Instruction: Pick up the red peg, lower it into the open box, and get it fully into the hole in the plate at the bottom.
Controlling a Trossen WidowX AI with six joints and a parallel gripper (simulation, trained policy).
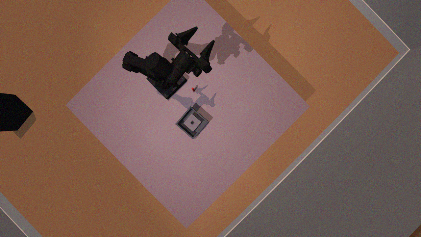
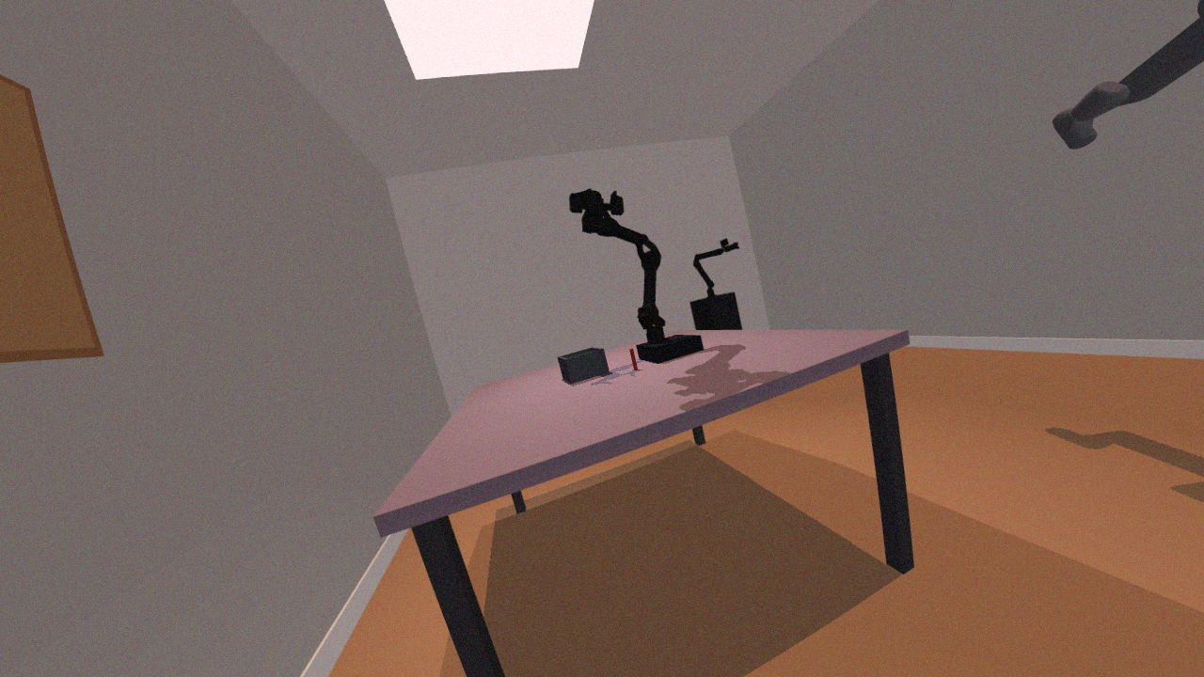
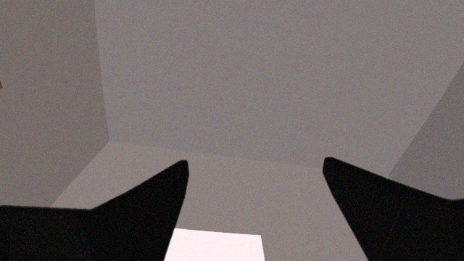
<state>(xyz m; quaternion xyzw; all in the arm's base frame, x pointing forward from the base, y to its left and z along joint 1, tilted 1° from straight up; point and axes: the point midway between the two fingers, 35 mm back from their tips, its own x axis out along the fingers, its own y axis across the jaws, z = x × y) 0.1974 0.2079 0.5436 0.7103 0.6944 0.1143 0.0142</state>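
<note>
My gripper tip is 580 mm above the red peg, 140 mm to the left of it and 20 mm past it. Round my gripper tip: grey box: 590 mm below, 320 mm to the right, 130 mm ahead.
</note>
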